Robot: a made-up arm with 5 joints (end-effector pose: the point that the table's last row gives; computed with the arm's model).
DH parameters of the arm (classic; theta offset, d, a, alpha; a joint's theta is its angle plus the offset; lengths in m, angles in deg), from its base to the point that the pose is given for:
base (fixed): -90 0.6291 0.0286 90
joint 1: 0 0.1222 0.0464 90
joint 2: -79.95 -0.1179 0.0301 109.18
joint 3: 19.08 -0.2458 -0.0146 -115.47
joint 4: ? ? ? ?
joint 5: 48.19 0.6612 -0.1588 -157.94
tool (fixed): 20.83 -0.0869 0 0
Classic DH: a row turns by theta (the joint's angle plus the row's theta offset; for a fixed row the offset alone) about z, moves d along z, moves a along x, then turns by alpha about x.
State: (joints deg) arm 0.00 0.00 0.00 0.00 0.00
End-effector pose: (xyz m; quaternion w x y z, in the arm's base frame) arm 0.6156 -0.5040 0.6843 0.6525 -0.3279 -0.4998 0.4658
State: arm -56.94 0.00 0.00 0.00 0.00
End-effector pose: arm 0.6156 -0.3342 0.2608 0.7299 0.0228 -0.6614 0.1712
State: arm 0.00 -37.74 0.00 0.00 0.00
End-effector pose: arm 0.7238 0.0373 0.6843 0.4668 -0.1486 -0.5790 0.6518
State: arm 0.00 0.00 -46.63 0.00 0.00
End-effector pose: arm 0.3195 -0.6347 1.2028 0.4544 -0.5801 -0.6261 0.2548
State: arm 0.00 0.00 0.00 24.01 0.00
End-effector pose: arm 0.4800 -0.7777 0.7500 0.7012 -0.4686 -0.4038 0.3546
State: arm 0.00 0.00 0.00 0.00 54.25
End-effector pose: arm 0.6465 -0.3624 0.6553 0.6776 -0.0458 -0.7161 0.1609
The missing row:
joint 4: -79.17 -0.154 0.0513 -107.01
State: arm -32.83 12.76 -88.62 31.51 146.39
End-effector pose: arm -0.5778 -0.8333 0.9853 0.4242 0.0368 0.8363 0.3454
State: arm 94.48 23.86 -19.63 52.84 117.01
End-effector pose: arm -0.1028 0.5051 1.5343 0.1349 0.3301 0.8512 -0.3852
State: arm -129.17 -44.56 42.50 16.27 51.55
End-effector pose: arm 0.5138 0.2224 1.0350 0.1698 0.7233 -0.6525 -0.1490
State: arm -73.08 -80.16 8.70 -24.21 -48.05
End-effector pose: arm 0.1594 0.1485 1.2966 0.1079 0.1477 0.8997 -0.3963
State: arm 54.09 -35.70 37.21 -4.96 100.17
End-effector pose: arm 0.3724 -0.0779 0.1341 0.9113 0.0412 -0.3167 0.2599
